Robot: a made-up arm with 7 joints.
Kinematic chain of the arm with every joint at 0, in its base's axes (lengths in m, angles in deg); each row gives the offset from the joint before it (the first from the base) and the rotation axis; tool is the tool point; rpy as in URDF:
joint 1: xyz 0 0 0.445 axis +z
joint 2: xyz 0 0 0 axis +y
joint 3: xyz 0 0 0.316 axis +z
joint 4: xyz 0.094 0 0 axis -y
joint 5: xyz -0.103 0 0.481 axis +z
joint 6: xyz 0 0 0 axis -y
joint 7: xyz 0.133 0 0 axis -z
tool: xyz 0 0 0 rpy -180 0 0
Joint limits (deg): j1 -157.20..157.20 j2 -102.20..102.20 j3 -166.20..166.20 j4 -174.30..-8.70 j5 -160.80..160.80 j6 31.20..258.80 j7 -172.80..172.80
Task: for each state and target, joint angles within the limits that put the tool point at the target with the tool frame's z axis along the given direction. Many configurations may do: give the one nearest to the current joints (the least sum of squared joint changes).
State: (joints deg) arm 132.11 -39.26 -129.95 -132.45 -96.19 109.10 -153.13
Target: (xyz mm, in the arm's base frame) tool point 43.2 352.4 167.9 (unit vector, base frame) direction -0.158 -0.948 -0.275
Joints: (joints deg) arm 157.20 -61.48 -115.30 -157.74 -48.98 71.16 -153.13
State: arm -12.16 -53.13 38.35 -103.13 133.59 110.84 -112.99
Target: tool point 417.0 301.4 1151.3 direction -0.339 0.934 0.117
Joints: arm -32.58 -23.32 47.63 -74.50 114.14 95.87 -112.99
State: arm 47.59 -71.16 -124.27 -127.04 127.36 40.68 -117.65
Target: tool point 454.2 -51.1 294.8 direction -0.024 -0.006 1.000
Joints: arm 73.58 -52.81 -110.53 -153.34 90.82 47.00 -117.65
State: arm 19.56 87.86 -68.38 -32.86 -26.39 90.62 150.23
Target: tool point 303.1 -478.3 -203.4 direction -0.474 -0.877 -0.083
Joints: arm -21.91 102.20 -39.18 -75.99 -69.60 131.56 150.23
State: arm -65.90 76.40 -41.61 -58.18 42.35 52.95 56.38
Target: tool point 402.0 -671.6 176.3 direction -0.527 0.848 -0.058
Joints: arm -34.35 70.93 -37.07 -61.45 17.14 36.33 56.38
